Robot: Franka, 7 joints.
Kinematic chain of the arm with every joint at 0, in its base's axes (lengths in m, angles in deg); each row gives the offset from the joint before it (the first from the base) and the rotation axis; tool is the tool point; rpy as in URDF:
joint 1: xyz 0 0 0.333 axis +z
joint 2: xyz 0 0 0 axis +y
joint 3: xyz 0 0 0.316 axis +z
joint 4: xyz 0.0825 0 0 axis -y
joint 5: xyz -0.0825 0 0.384 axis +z
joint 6: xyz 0 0 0 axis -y
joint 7: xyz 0.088 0 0 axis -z
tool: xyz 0 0 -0.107 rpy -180 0 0
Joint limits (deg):
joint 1: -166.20..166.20
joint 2: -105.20..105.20
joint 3: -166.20..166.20
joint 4: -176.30..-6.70
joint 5: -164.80..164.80
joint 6: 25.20..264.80
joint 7: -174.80..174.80
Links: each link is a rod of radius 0.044 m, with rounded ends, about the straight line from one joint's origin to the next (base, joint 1, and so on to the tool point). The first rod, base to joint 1, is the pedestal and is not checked.
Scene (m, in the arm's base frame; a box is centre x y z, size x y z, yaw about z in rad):
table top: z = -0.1
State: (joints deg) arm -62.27 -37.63 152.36 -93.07 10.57 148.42 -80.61
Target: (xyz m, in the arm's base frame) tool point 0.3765 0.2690 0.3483
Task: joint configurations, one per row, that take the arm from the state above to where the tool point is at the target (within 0.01 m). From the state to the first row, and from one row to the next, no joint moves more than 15 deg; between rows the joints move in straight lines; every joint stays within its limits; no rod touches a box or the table.
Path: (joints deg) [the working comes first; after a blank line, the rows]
Joints at the target: -94.01 8.23 128.66 -135.16 6.82 116.93 -80.61
Straight joint move there: clear.

1: -70.20 -26.17 146.43 -103.59 9.63 140.55 -80.61
2: -78.14 -14.70 140.51 -114.12 8.70 132.68 -80.61
3: -86.07 -3.24 134.58 -124.64 7.76 124.81 -80.61
4: -94.01 8.23 128.66 -135.16 6.82 116.93 -80.61

